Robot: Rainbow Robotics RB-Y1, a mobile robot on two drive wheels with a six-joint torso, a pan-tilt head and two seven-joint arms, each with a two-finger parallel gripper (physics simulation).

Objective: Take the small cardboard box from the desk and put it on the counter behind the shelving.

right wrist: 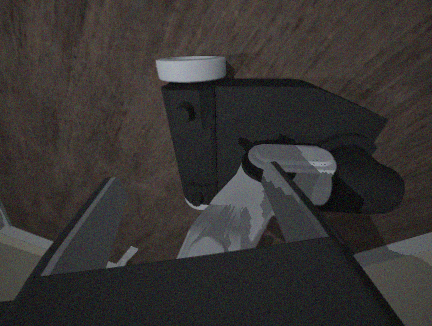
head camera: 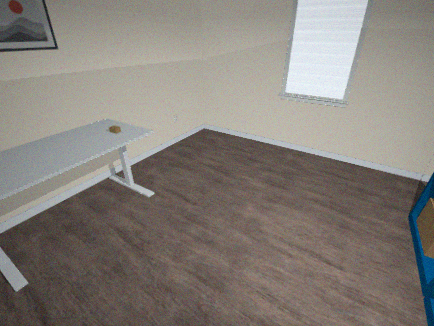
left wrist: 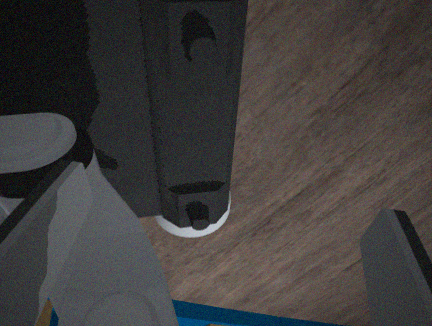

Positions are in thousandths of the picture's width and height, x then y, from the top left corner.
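My left gripper: out of frame in the right wrist view, out of frame in the head camera view; visible in the left wrist view (524, 624). My right gripper: out of frame in the head camera view, out of frame in the left wrist view; visible in the right wrist view (453, 551).
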